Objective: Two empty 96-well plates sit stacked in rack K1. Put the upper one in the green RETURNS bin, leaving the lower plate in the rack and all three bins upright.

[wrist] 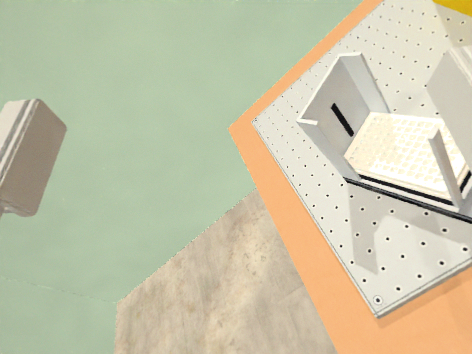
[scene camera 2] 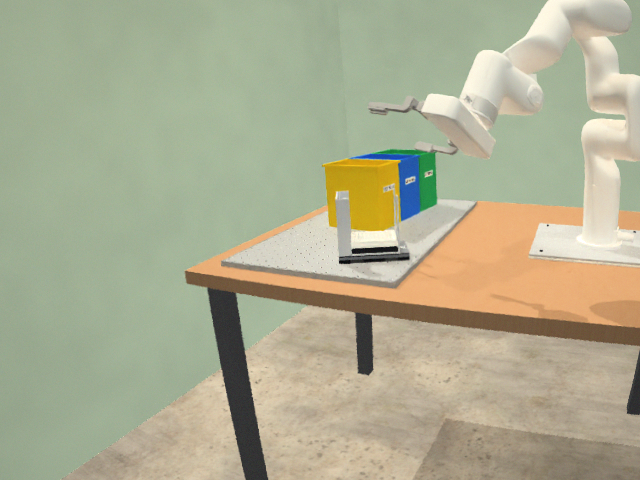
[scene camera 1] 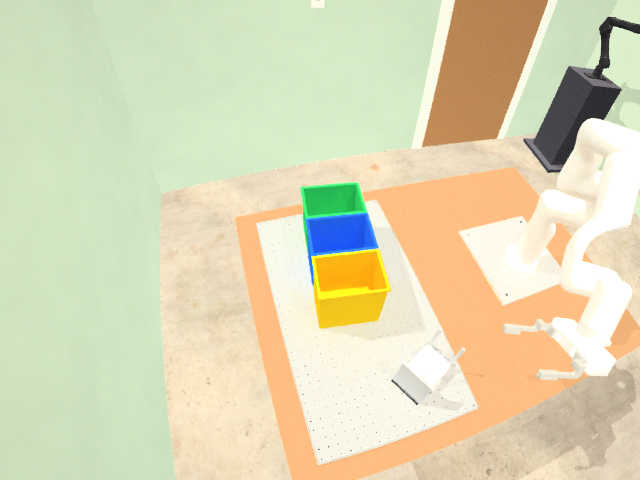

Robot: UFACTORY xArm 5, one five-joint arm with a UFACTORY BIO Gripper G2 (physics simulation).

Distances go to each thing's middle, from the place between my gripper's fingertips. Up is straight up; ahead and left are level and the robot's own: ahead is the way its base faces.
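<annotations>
Positions counted from my hand: white 96-well plate (scene camera 1: 429,365), 70 mm to the right, 120 mm ahead, 260 mm below; green bin (scene camera 1: 335,199), 570 mm to the right, 300 mm ahead, 210 mm below; yellow bin (scene camera 1: 349,288), 310 mm to the right, 290 mm ahead, 210 mm below. The blue bin (scene camera 1: 344,233) is far to the right of my hand, far ahead of it and a fair way below it.
</annotations>
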